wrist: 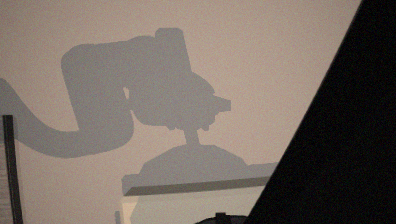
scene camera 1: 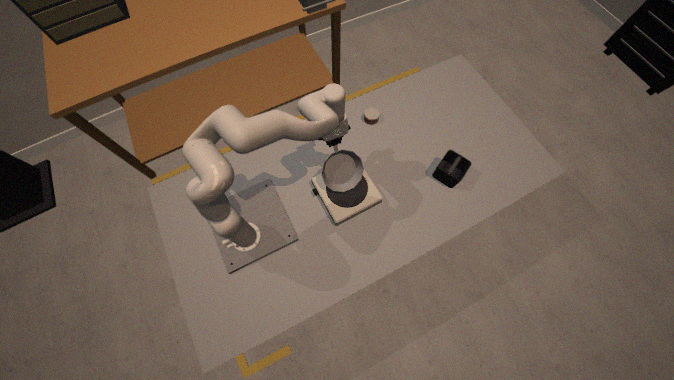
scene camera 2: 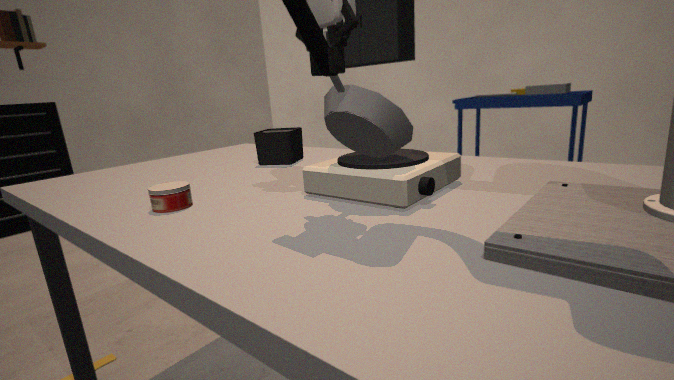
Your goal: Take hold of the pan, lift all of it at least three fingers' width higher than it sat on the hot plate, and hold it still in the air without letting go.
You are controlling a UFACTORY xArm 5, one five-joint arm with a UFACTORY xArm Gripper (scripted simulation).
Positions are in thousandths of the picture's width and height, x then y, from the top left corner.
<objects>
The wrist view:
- pan: 842,721
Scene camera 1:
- hot plate: 510,543
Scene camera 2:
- hot plate: 605,464
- black box: 413,386
</objects>
